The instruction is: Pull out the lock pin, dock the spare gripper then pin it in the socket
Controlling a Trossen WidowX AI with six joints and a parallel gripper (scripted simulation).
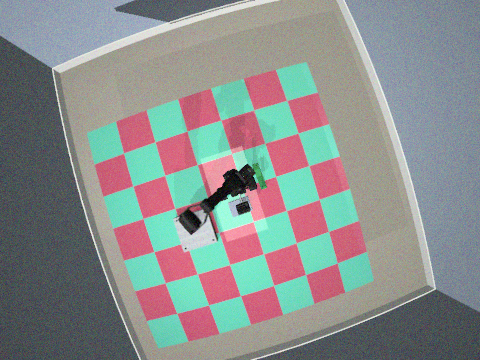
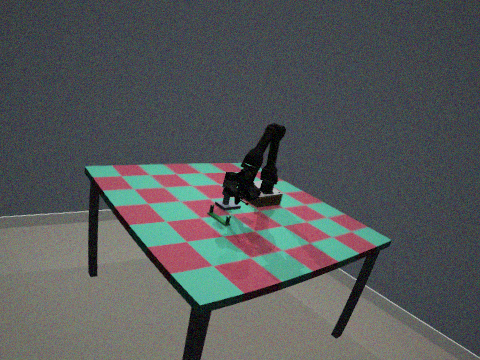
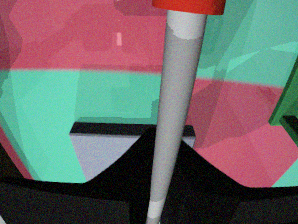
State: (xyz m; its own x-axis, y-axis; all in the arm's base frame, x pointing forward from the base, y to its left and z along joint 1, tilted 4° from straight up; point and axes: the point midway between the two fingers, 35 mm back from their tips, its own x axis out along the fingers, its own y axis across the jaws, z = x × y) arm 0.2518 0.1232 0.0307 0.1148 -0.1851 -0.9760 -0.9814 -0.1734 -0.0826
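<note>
The mount is 7 cm to the right of my gripper tip. From my gripper tip the other things lie so: spare gripper 1 cm ahead, 7 cm to the right, 8 cm above; then cradle 12 cm ahead, 6 cm to the left, 2 cm below.
</note>
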